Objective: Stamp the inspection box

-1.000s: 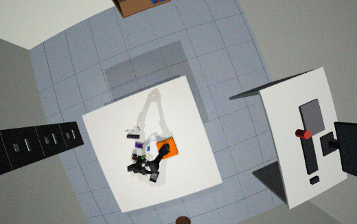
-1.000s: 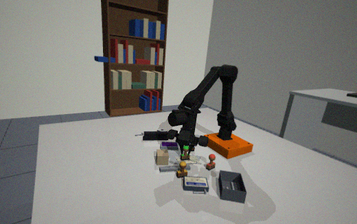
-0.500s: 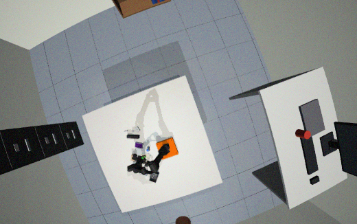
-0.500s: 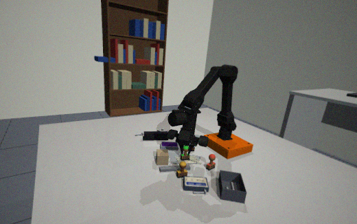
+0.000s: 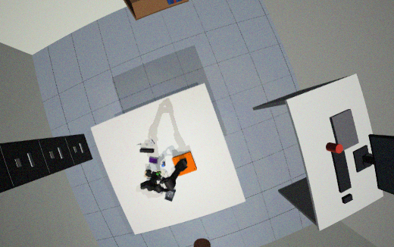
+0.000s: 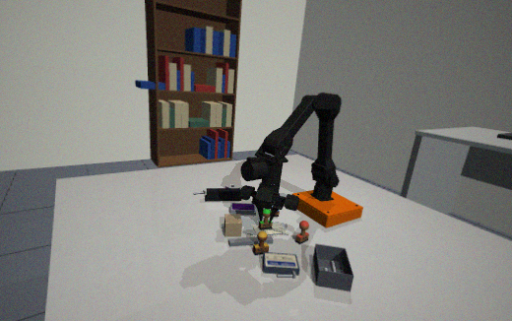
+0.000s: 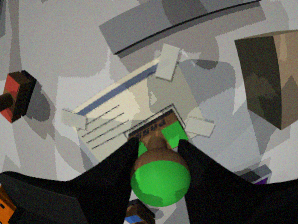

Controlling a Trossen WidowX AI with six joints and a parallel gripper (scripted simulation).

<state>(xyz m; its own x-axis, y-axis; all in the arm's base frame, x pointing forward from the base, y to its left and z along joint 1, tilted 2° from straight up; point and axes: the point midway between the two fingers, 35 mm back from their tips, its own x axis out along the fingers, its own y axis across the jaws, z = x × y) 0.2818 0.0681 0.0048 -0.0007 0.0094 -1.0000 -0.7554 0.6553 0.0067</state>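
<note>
The pale card lies 1 cm behind my gripper tip, 1 cm to the left of it and 3 cm below it. Round my gripper tip: grey bar: 8 cm ahead, 6 cm to the left, 2 cm below; blue-topped stamp: 8 cm behind, 8 cm to the right, 1 cm below; tan block: 11 cm ahead, 2 cm to the right.
</note>
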